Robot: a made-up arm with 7 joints.
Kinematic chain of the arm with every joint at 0, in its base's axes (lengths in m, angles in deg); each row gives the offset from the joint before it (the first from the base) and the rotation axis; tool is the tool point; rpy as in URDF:
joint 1: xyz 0 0 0.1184 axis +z
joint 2: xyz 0 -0.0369 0.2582 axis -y
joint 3: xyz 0 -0.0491 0.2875 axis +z
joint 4: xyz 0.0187 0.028 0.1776 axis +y
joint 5: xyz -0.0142 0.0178 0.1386 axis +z
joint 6: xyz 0 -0.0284 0.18 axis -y
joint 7: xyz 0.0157 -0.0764 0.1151 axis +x
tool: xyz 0 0 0 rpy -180 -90 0
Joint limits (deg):
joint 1: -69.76..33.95
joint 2: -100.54..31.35
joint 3: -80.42..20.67
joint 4: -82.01..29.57
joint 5: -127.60..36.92
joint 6: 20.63..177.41
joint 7: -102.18..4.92
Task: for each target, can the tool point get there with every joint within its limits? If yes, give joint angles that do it. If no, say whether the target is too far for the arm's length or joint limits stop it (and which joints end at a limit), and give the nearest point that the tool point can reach.
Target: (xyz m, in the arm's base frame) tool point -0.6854 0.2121 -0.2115
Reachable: no: joint limits stop it (at a limit: joint 2, joint 4) | nearest point -0.5351 0.1656 0.4900 | short by 0.719 m
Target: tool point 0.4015 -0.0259 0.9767
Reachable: yes | joints 1.71 -34.33 -29.34 20.87 -54.80 153.95 -27.31
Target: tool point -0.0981 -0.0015 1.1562
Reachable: yes | joints -24.00 -18.65 0.89 -35.23 -54.52 51.14 -3.82
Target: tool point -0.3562 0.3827 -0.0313
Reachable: no: joint limits stop it (at a limit: joint 2, joint 4) | nearest point -0.3563 0.3828 0.4859 | short by 0.517 m
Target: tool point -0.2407 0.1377 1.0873
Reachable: yes | joints -19.82 14.21 -48.80 -2.31 -33.03 108.05 -25.46
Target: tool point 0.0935 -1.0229 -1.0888
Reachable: no: too far | nearest point 0.1494 -0.7608 -0.0294 | short by 1.093 m
